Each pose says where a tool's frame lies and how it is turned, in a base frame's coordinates. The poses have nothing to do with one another.
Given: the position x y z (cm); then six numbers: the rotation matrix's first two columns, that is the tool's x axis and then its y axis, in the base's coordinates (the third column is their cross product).
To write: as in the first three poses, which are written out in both.
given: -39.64 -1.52 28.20 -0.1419 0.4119 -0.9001 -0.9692 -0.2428 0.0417
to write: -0.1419 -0.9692 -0.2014 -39.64; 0.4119 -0.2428 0.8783 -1.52; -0.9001 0.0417 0.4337 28.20; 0 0 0 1
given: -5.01 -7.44 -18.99 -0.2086 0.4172 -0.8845 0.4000 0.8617 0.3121
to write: -0.2086 0.4000 0.8924 -5.01; 0.4172 0.8617 -0.2887 -7.44; -0.8845 0.3121 -0.3466 -18.99; 0 0 0 1
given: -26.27 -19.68 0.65 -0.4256 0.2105 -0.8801 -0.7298 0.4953 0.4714
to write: -0.4256 -0.7298 0.5351 -26.27; 0.2105 0.4953 0.8429 -19.68; -0.8801 0.4714 -0.0572 0.65; 0 0 0 1
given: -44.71 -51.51 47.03 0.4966 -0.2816 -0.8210 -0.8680 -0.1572 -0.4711
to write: 0.4966 -0.8680 0.0036 -44.71; -0.2816 -0.1572 0.9466 -51.51; -0.8210 -0.4711 -0.3225 47.03; 0 0 0 1
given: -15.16 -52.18 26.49 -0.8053 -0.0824 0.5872 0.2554 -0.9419 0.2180
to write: -0.8053 0.2554 0.5351 -15.16; -0.0824 -0.9419 0.3255 -52.18; 0.5872 0.2180 0.7796 26.49; 0 0 0 1
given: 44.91 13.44 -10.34 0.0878 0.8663 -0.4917 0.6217 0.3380 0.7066
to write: 0.0878 0.6217 0.7783 44.91; 0.8663 0.3380 -0.3677 13.44; -0.4917 0.7066 -0.5089 -10.34; 0 0 0 1
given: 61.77 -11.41 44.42 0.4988 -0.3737 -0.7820 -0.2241 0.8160 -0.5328
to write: 0.4988 -0.2241 0.8372 61.77; -0.3737 0.8160 0.4410 -11.41; -0.7820 -0.5328 0.3233 44.42; 0 0 0 1
